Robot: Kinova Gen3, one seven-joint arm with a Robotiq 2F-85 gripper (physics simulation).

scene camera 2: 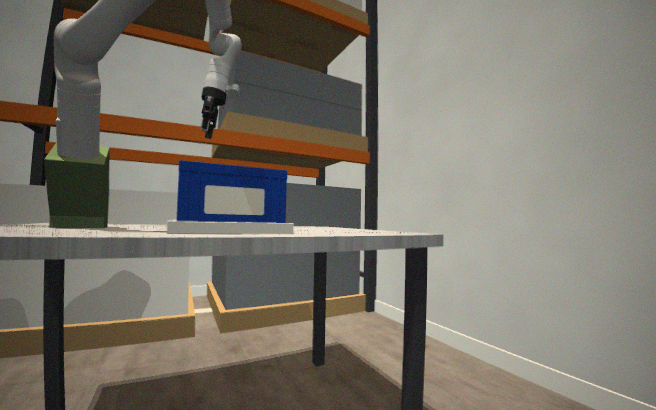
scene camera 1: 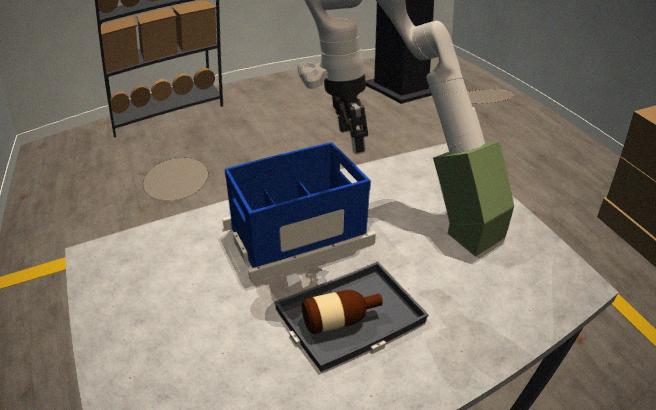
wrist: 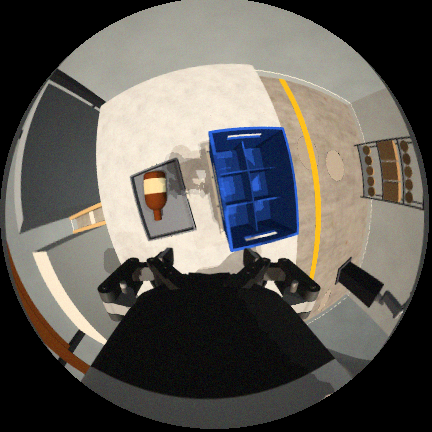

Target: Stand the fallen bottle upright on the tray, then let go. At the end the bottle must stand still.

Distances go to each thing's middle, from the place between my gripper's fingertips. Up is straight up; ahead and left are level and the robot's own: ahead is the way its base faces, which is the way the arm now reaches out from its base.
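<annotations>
Blue crate (scene camera 1: 281,206): my gripper 22 cm above it, 4 cm short of it, 14 cm to the left of it. Counted from my hand: dark grey tray (scene camera 1: 399,313), 29 cm below, 10 cm ahead, 15 cm to the left; brown bottle (scene camera 1: 331,311), 26 cm below, 12 cm ahead, 14 cm to the left. Going by their middles, blue crate nearest to my gripper of the things named here.
</annotations>
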